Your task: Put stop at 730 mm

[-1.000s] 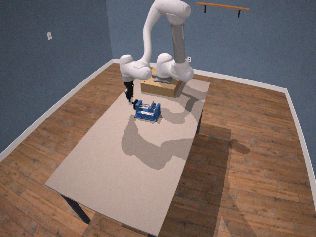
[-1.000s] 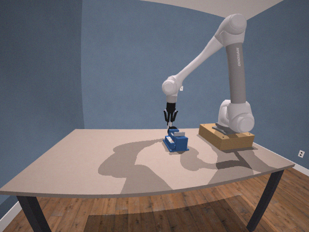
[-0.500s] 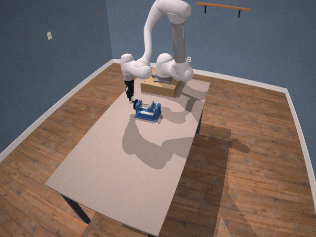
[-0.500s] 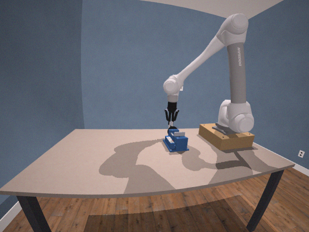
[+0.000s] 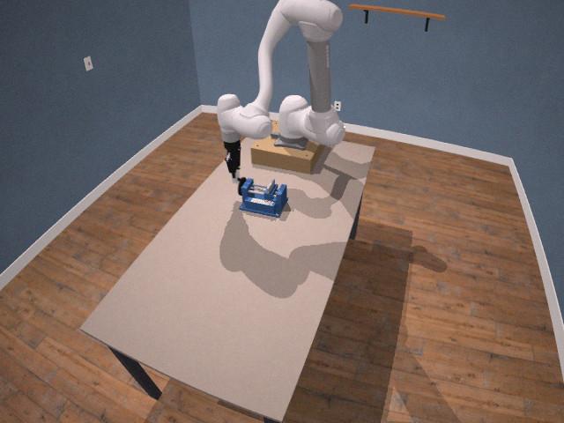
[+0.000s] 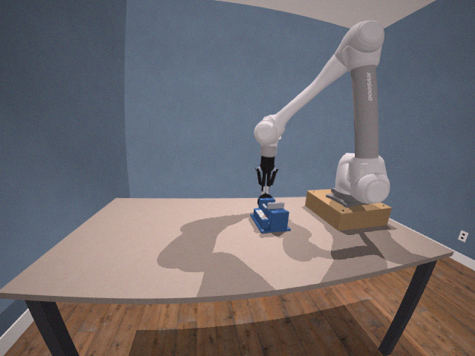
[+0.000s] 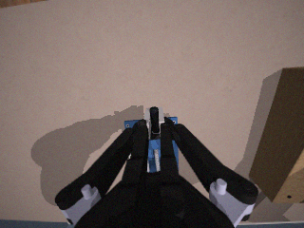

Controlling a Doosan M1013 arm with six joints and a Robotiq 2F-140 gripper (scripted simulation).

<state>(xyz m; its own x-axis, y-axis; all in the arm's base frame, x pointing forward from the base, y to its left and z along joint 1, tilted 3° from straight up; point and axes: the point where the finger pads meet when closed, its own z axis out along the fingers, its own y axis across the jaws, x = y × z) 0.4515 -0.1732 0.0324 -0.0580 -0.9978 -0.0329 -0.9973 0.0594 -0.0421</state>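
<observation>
My hand is 20 mm to the right of the black handwheel and 20 mm above it. Also, from my hand: grey stop block 30 mm ahead, 180 mm to the left, 30 mm below.
</observation>
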